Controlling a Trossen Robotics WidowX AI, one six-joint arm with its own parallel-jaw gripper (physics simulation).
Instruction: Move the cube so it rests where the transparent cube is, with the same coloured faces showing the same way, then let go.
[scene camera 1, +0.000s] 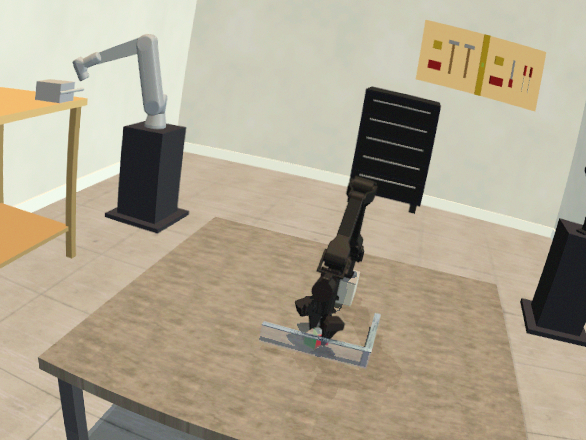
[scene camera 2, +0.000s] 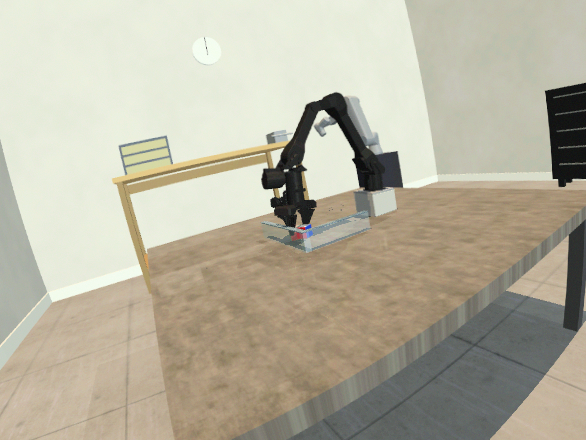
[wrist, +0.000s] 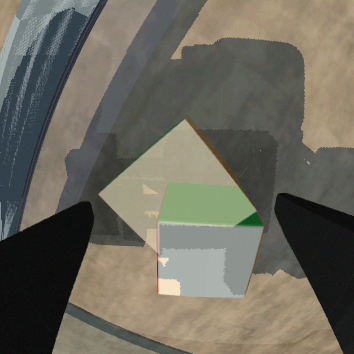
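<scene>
The cube (wrist: 210, 270) (scene camera 1: 312, 340) (scene camera 2: 302, 232) sits inside the corner of the low clear walls. In the wrist view its white face is up, a green side faces the top of the picture, and thin red and orange edges show at left and right. The transparent cube (wrist: 160, 165) overlaps it, turned roughly 45 degrees from it, with a green upper-left edge and an orange-brown upper-right edge. My gripper (wrist: 185, 206) (scene camera 1: 320, 333) (scene camera 2: 298, 225) is open, pointing down low over the cube, with one finger on either side and nothing held. The fingers partly hide the cube in the scene views.
A low clear wall (scene camera 1: 280, 334) (scene camera 2: 337, 232) (wrist: 30, 115) runs close beside the cube and gripper, and a second clear wall (scene camera 1: 372, 334) (scene camera 2: 282, 235) meets it at a corner. The arm's pale base block (scene camera 1: 348, 290) (scene camera 2: 377, 201) stands behind on the wooden table (scene camera 1: 200, 300) (scene camera 2: 300, 325).
</scene>
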